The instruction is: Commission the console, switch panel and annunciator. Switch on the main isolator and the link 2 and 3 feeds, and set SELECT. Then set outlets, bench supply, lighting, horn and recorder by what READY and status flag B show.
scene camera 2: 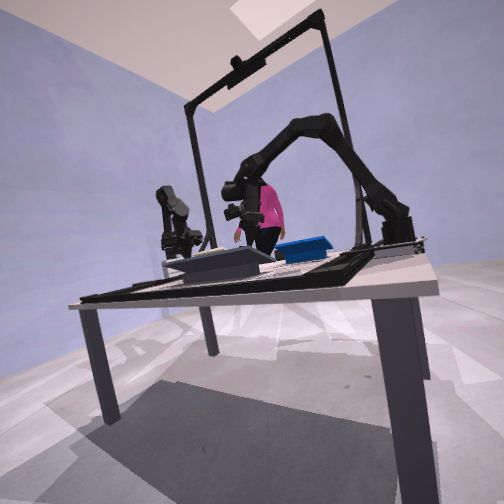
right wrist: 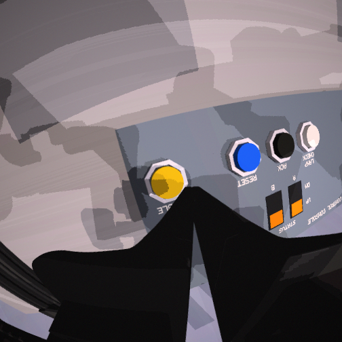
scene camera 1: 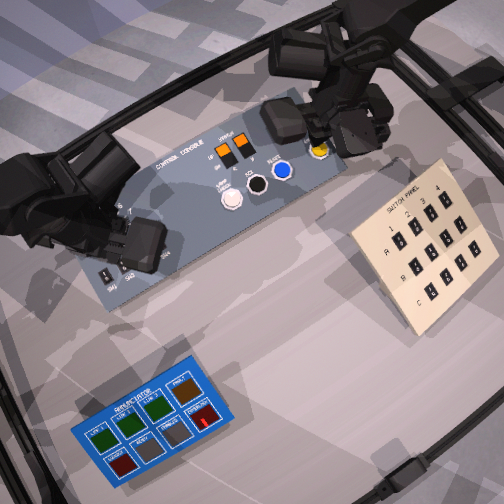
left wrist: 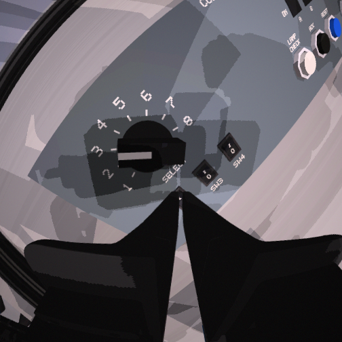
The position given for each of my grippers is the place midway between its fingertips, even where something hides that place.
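Scene camera 1 shows my left gripper [scene camera 1: 116, 247] and my right gripper [scene camera 1: 313, 144]. My left gripper is shut and holds nothing; my right gripper is shut and holds nothing. Scene camera 2 shows my left gripper [scene camera 2: 249, 247] and my right gripper [scene camera 2: 189, 262]. In the left wrist view are my left gripper [left wrist: 179, 197] and a black SELECT knob [left wrist: 147, 145]. In the right wrist view are my right gripper [right wrist: 191, 193] and a yellow button [right wrist: 166, 182].
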